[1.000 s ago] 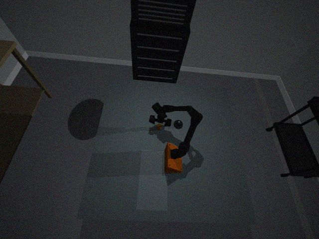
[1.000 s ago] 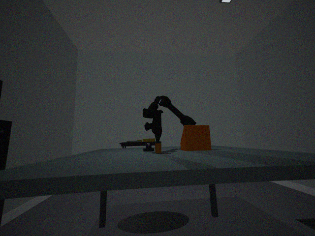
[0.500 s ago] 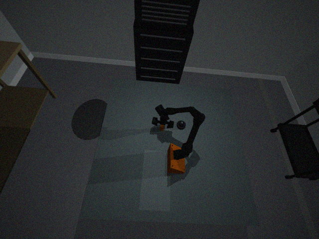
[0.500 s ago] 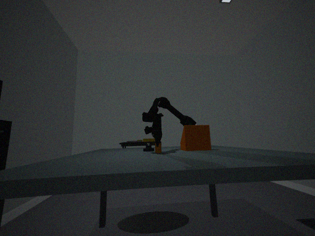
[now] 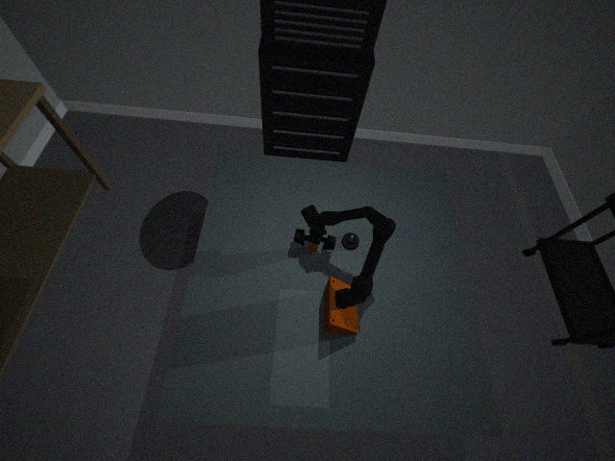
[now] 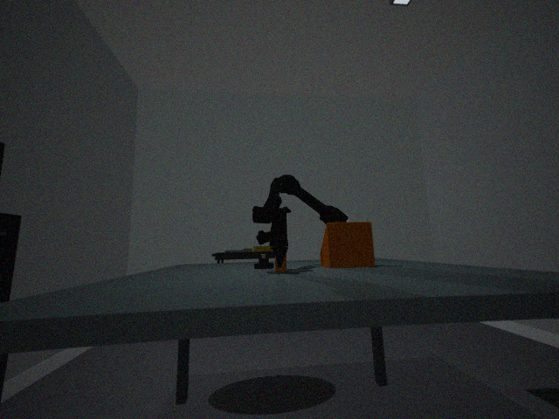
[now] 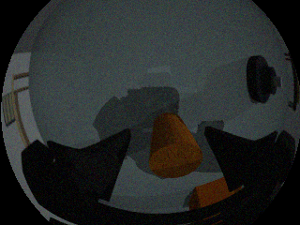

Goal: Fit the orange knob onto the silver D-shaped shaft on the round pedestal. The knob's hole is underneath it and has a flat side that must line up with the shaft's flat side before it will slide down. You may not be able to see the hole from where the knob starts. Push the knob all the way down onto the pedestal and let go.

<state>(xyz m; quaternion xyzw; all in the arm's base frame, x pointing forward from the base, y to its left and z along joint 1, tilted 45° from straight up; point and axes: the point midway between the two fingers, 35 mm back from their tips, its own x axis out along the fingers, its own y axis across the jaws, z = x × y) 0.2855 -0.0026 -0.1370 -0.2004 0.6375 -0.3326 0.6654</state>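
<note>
Now: the dark round pedestal 18 cm to the right of my gripper tip, 4 cm ahead of it and 1 cm above it. The rest, counted from my gripper tip: orange knob 3 cm above.
</note>
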